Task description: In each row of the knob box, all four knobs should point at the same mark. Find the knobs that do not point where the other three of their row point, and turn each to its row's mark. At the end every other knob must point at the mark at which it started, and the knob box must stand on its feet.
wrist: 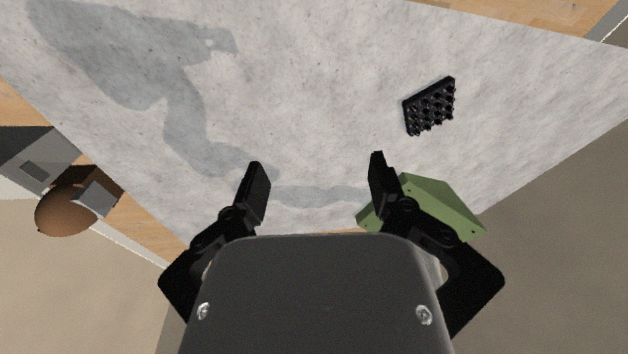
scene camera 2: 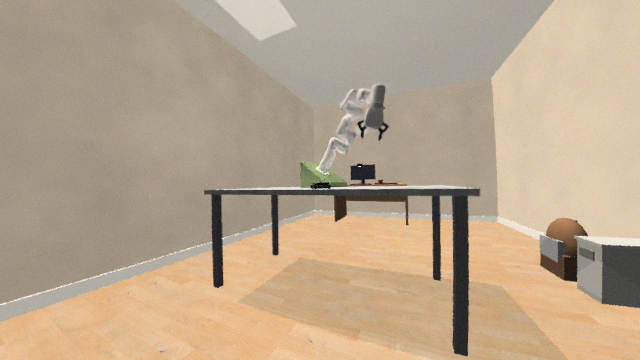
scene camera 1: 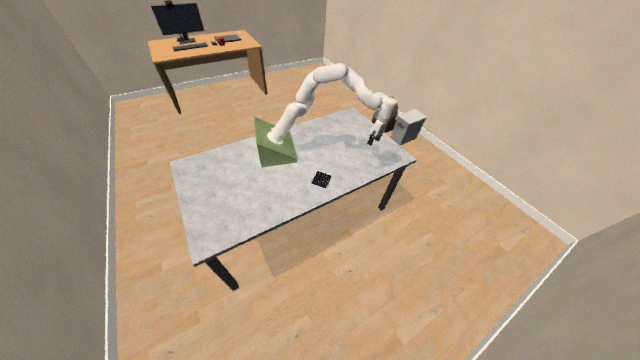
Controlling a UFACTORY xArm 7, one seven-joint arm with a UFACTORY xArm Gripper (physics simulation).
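Pixels of known places: gripper, fingertip midpoint: [wrist: 315, 168] [scene camera 2: 370, 139] [scene camera 1: 373, 142]; arm's base, origin of the base link: [scene camera 2: 322, 171] [scene camera 1: 275, 138].
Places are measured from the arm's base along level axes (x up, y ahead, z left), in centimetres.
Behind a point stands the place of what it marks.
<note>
The black knob box [scene camera 1: 321, 179] @(z 19.3, x -11.6, y 40.3 cm) [scene camera 2: 320, 185] @(z 22.4, x -11.8, y 44.3 cm) [wrist: 430, 106] @(z 20.7, x -11.6, y 40.7 cm) stands upright on the grey table, near its front edge in the scene camera 1 view. Its knobs face up in rows. They are too small and dark to tell which marks they point at. My gripper [scene camera 1: 371, 139] @(z 53.9, x 13.2, y 43.3 cm) [scene camera 2: 371, 137] @(z 53.9, x 13.2, y 43.3 cm) [wrist: 315, 168] @(z 53.9, x 13.2, y 43.3 cm) is open and empty. It hangs high above the table, well away from the box, which shows beyond the right finger in the wrist view.
The green wedge base [scene camera 1: 278, 154] @(z -2.3, x -3.1, y 13.7 cm) [scene camera 2: 320, 177] @(z 5.5, x -5.7, y 13.1 cm) [wrist: 440, 202] @(z 0.1, x -2.0, y 13.9 cm) of the arm stands on the table [scene camera 1: 225, 200] @(z -44.4, x -13.9, y 30.4 cm) [scene camera 2: 390, 191] @(z 65.0, x -15.1, y 52.9 cm) [wrist: 310, 100] @(z 48.9, x -13.9, y 37.1 cm) behind the box. A grey cabinet [scene camera 1: 410, 127] [scene camera 2: 615, 270] and a brown round object [scene camera 2: 565, 234] [wrist: 65, 210] stand on the floor beyond the table.
</note>
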